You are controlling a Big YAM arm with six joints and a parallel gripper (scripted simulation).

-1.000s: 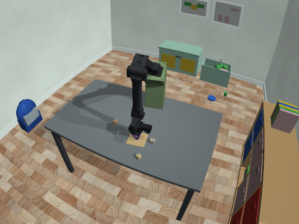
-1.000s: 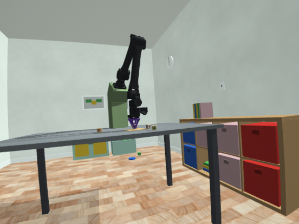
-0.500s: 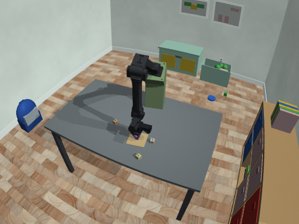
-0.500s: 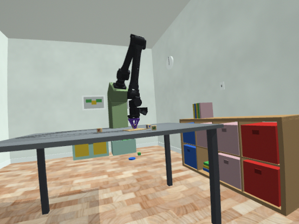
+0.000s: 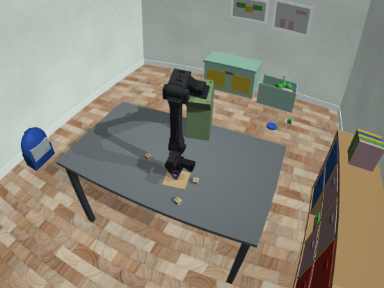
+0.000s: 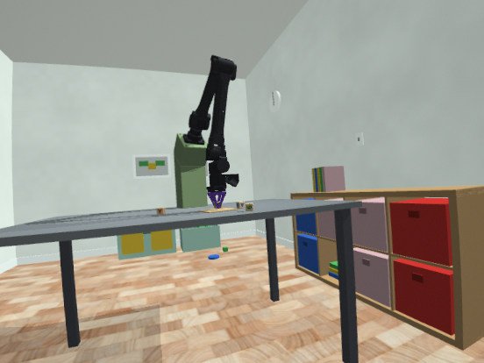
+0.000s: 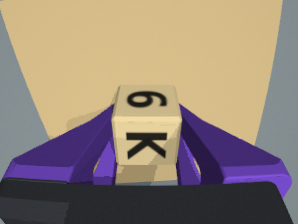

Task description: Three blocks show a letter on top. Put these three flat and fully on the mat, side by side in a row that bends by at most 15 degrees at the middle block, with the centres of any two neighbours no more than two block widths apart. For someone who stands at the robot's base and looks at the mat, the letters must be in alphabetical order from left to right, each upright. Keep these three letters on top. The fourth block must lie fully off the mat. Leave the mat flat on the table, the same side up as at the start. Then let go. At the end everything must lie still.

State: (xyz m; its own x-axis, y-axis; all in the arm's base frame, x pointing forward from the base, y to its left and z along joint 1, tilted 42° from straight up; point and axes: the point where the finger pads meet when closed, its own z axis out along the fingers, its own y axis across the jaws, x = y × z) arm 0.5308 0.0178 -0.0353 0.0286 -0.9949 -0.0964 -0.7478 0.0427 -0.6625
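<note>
Now: hand 10 mm below the wooden block. The rest, counted from my hand: mat 20 mm below.
</note>
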